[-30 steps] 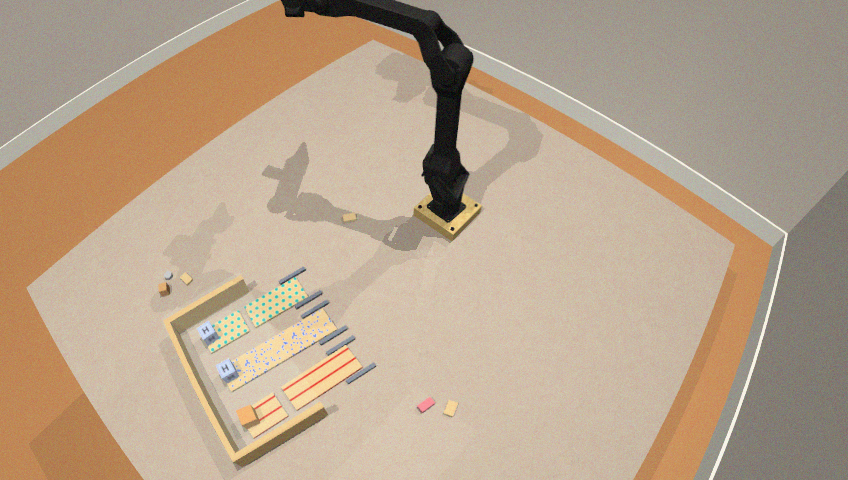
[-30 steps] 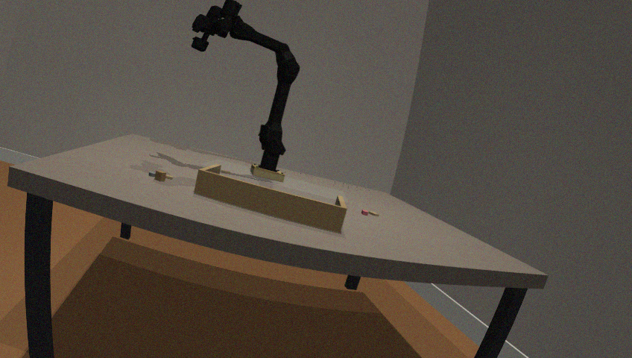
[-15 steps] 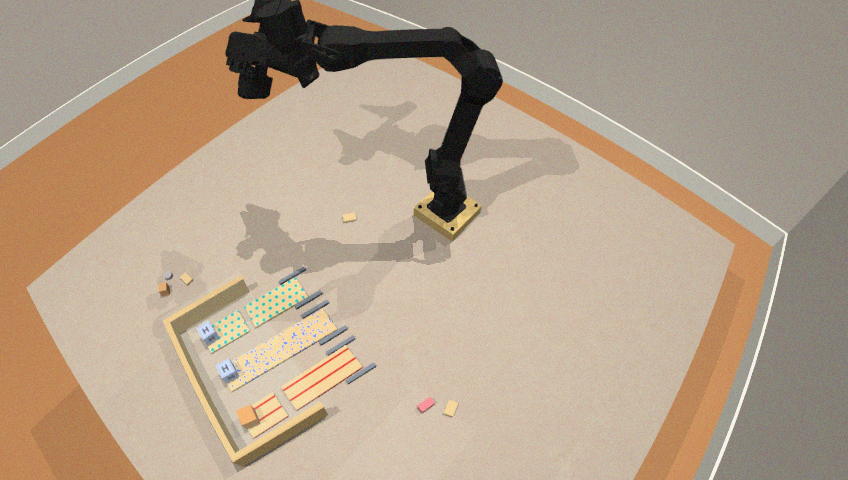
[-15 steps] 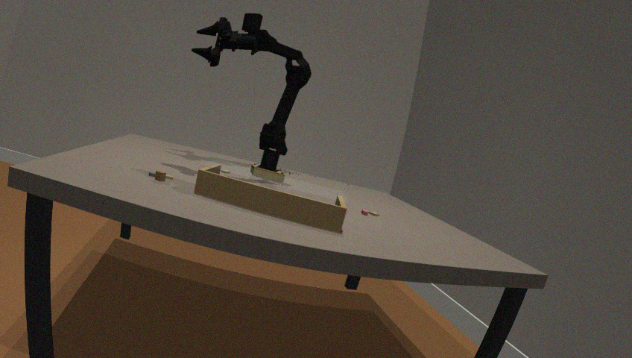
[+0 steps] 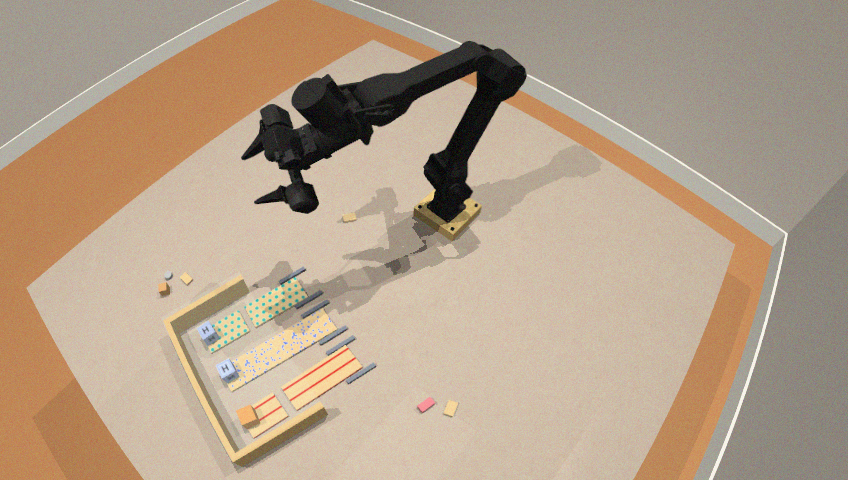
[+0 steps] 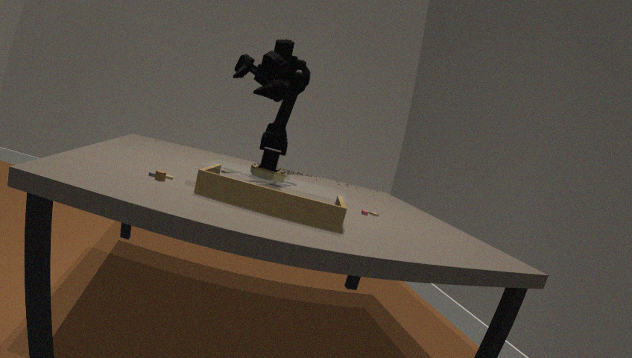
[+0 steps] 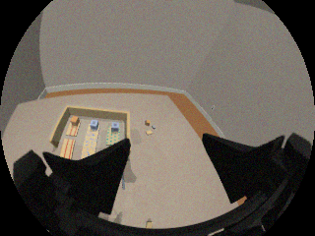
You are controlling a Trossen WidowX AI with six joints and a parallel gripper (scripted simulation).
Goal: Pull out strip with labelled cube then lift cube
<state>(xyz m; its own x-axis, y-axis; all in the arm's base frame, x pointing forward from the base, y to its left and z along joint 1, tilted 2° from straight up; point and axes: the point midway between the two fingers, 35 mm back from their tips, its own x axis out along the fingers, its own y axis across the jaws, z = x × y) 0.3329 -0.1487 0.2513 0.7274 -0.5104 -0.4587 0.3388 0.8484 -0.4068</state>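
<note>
My gripper tip is now 100 mm short of the red-lined strip, 250 mm to the right of it and 270 mm above it. Round my gripper tip: pink block (10 mm ahead, 420 mm to the left, 270 mm below).
</note>
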